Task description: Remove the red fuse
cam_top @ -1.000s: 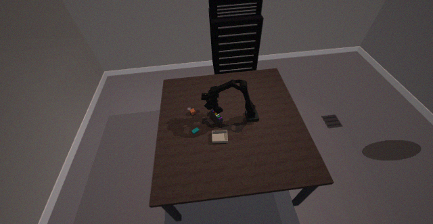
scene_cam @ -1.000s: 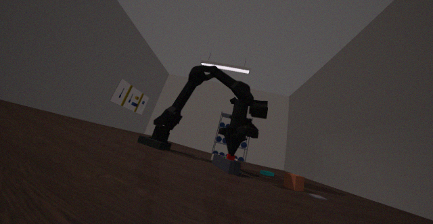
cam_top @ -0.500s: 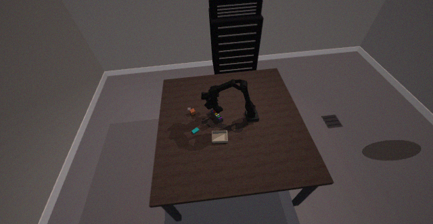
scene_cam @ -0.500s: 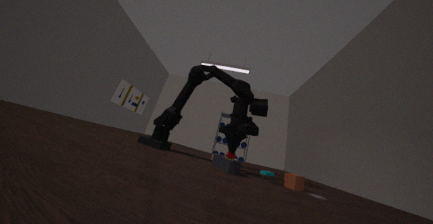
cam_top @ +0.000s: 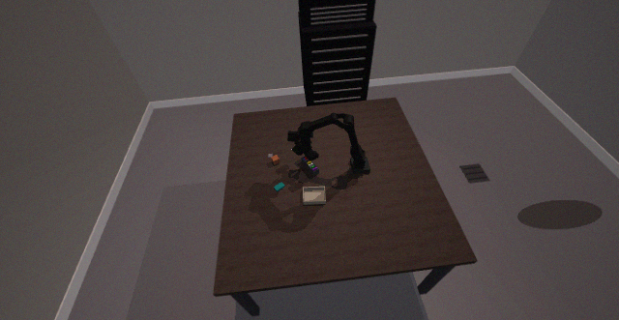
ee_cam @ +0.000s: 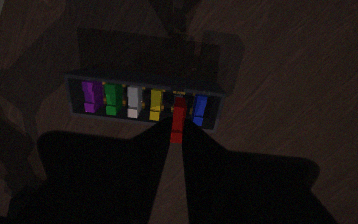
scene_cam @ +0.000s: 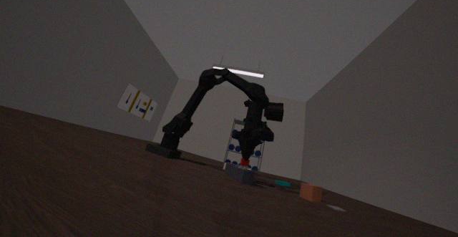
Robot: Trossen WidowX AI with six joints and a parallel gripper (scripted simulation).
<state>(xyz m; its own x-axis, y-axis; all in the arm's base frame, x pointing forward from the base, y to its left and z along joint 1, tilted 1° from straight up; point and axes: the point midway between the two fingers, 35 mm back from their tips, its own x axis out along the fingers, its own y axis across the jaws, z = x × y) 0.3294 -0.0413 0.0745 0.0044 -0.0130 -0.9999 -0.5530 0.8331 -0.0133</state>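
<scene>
My gripper tip is now 40 mm past the tray, 250 mm to the right of it and 60 mm above it. The rest, counted from my gripper tip: red fuse 10 mm below; orange cube 210 mm ahead, 30 mm to the right, 50 mm below; teal block 170 mm ahead, 180 mm to the left, 60 mm below.
</scene>
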